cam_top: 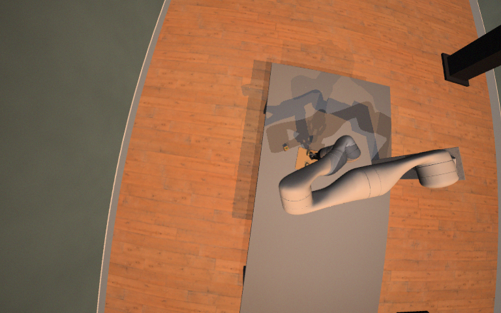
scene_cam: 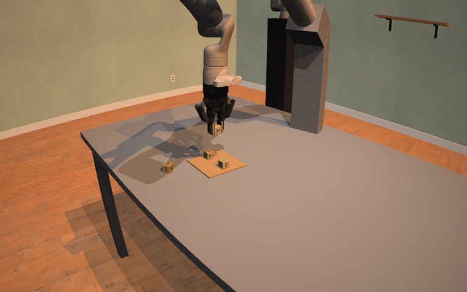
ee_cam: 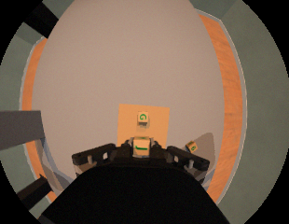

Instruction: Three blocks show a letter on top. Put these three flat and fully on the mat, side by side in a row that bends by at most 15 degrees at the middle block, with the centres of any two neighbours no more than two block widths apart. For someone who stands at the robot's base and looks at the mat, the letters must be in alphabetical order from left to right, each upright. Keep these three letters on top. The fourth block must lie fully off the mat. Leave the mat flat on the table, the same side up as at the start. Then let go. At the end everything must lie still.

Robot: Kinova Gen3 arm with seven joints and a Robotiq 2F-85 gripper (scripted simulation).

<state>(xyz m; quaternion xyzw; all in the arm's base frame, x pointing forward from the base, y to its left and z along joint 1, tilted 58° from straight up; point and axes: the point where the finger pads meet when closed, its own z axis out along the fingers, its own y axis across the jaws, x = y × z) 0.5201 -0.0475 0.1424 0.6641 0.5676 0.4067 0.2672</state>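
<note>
Now: hand 120 mm above the mat.
</note>
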